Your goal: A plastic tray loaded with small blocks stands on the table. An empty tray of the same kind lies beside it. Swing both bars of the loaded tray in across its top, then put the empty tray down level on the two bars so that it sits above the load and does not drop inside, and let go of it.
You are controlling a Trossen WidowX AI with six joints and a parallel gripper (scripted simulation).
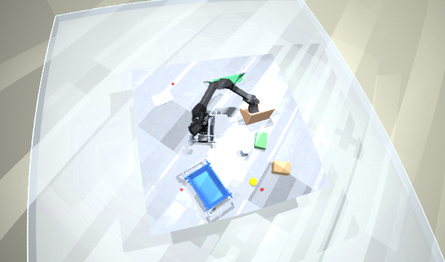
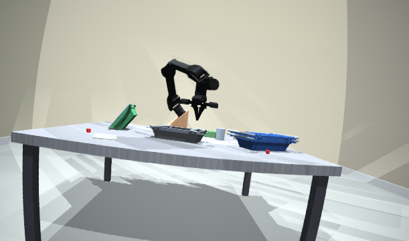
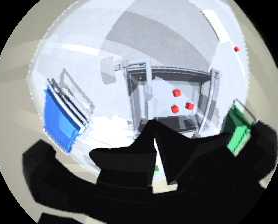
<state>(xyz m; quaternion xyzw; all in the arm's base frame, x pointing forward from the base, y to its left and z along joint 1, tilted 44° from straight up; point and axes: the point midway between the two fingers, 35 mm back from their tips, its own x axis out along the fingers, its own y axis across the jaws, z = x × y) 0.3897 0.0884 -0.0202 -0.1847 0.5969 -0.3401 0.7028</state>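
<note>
The green tray lies 290 mm behind my gripper tip, 440 mm to the right of it and 30 mm below it. Round my gripper tip: grey cylinder 260 mm behind, 170 mm to the left, 70 mm below; yellow disc 260 mm behind, 380 mm to the left, 100 mm below; green block 410 mm behind, 110 mm to the left, 90 mm below.
</note>
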